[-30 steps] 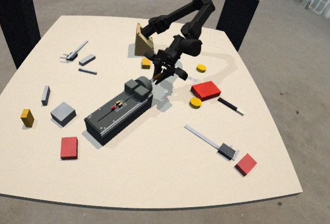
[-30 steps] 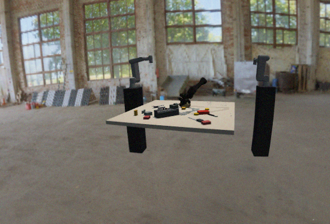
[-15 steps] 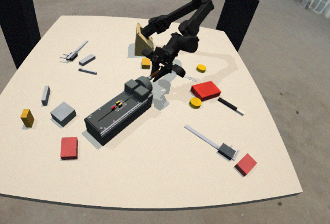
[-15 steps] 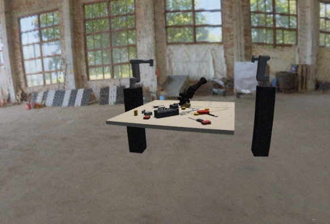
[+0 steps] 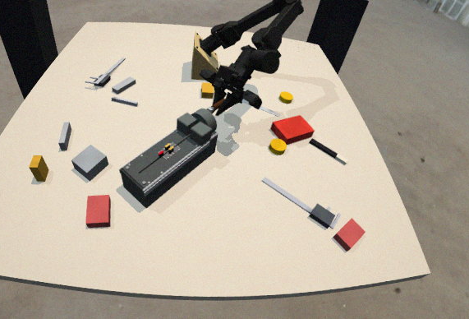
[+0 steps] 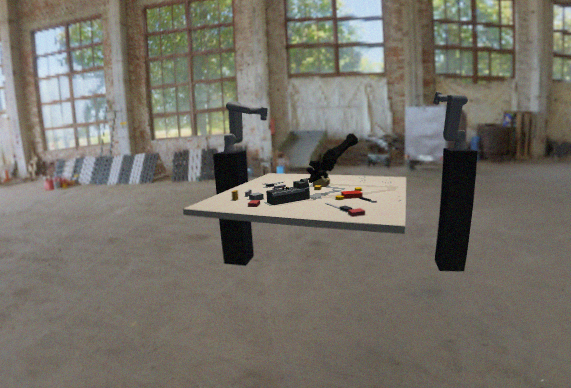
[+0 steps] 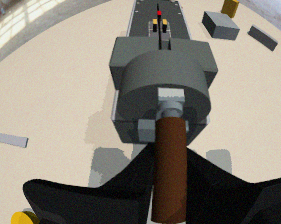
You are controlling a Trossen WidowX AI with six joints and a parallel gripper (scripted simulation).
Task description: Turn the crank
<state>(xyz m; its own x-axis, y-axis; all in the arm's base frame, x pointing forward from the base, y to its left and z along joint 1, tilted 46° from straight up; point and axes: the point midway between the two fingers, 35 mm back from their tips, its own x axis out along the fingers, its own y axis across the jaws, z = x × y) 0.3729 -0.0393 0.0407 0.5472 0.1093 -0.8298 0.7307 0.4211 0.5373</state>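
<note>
Right now my gripper tip is 1 cm below the crank. Also, from my gripper tip: brown handle 2 cm above, 1 cm to the left, 1 cm behind; grey bar 19 cm to the left, 15 cm behind, 9 cm below; red pointer 15 cm to the right, 13 cm ahead, 1 cm below.
</note>
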